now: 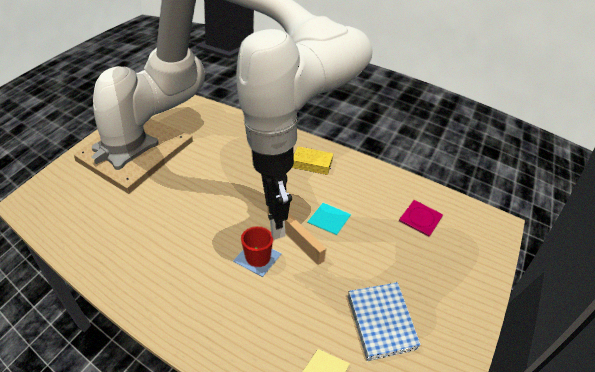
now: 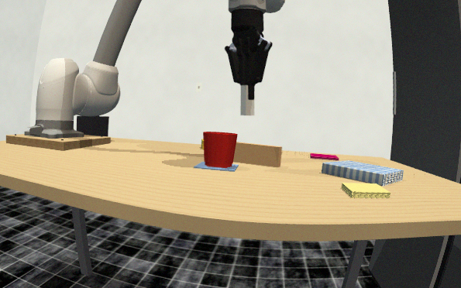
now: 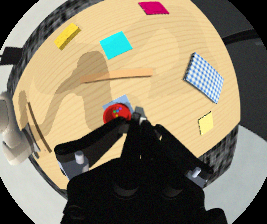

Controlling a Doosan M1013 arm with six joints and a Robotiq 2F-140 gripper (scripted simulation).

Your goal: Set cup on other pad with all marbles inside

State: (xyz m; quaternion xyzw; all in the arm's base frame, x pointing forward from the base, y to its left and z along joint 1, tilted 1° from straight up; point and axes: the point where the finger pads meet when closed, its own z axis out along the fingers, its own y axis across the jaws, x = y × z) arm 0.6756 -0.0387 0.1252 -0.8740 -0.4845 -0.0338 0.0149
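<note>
Now: hand 5 cm past the red cup, 1 cm to the left of it and 13 cm above it. From my hand the other things lie so: green marble 7 cm behind, 13 cm below; then light blue pad 6 cm behind, 1 cm to the right, 16 cm below; then wooden rail 3 cm behind, 10 cm to the left, 13 cm below.
</note>
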